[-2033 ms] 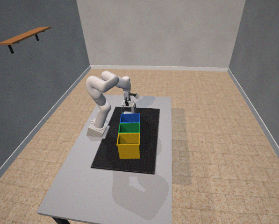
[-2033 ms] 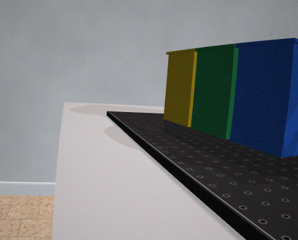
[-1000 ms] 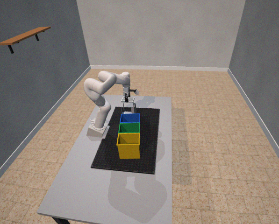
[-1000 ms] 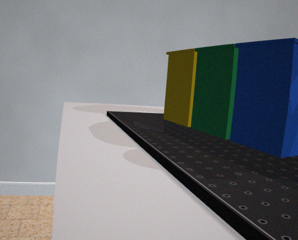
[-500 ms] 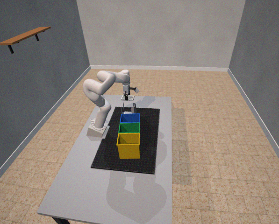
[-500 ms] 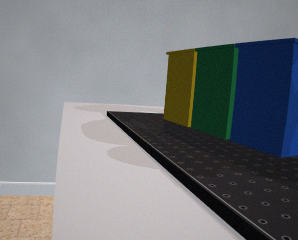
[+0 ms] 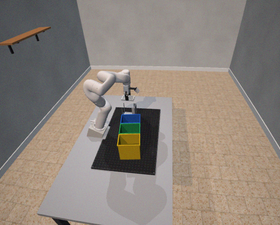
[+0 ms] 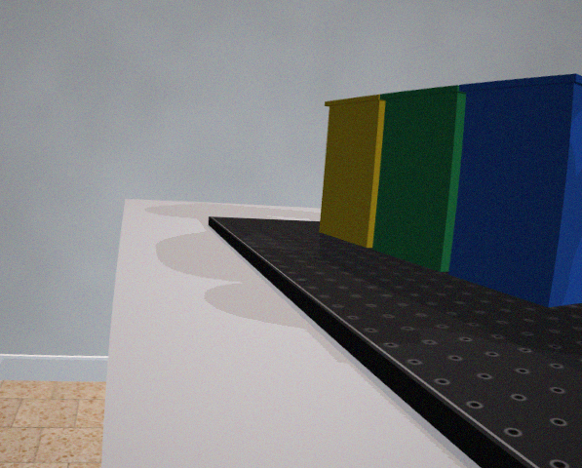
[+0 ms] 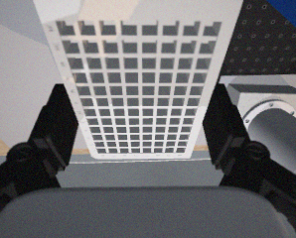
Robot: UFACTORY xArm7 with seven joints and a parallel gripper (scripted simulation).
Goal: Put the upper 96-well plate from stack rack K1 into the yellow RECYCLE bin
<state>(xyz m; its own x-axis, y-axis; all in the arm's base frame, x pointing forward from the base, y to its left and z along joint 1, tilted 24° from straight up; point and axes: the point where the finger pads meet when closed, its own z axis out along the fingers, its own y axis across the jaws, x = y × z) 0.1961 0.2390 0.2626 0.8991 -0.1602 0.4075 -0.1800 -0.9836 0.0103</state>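
Right now the yellow bin is 2 cm ahead of my hand, 51 cm to the right of it and 17 cm below it. The rest, counted from my hand: plate 1 cm below; green bin 2 cm ahead, 38 cm to the right, 17 cm below; blue bin 3 cm ahead, 25 cm to the right, 17 cm below.
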